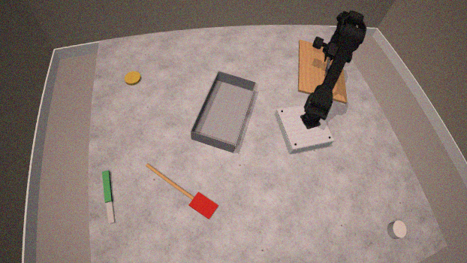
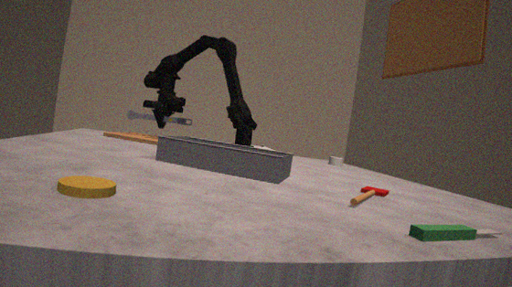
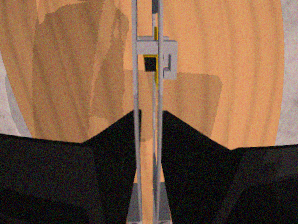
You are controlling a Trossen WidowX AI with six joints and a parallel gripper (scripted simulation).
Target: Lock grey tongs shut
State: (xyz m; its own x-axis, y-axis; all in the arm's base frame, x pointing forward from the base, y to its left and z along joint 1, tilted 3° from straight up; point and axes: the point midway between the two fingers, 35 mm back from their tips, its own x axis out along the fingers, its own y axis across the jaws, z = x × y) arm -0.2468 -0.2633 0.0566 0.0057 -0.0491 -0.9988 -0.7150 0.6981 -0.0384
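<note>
The wooden board is 50 mm below my gripper tip. From my gripper tip the other things lie so: white cylinder (100 mm ahead, 790 mm to the left, 40 mm below); red spatula (780 mm ahead, 380 mm to the left, 50 mm below); roasting tin (550 mm ahead, 120 mm to the left, 30 mm below).
</note>
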